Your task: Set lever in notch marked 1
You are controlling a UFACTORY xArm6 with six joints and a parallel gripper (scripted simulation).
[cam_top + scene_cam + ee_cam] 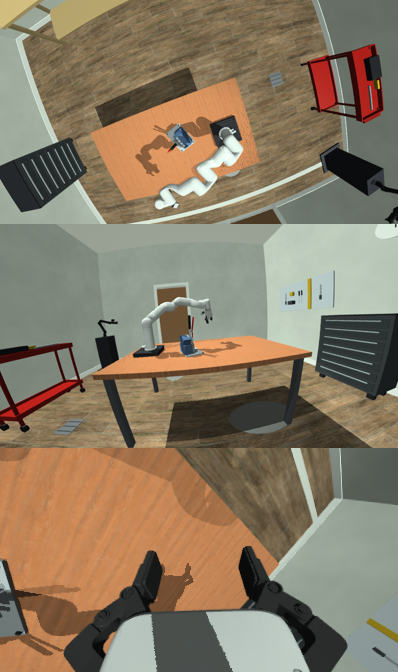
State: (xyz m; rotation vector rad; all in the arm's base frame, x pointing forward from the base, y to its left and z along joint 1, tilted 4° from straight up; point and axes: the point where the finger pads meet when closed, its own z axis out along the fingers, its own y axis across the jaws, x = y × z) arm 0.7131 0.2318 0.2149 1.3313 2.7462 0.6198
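The red bar is 29 cm behind my hand, 38 cm to the right of it and 7 cm below it.
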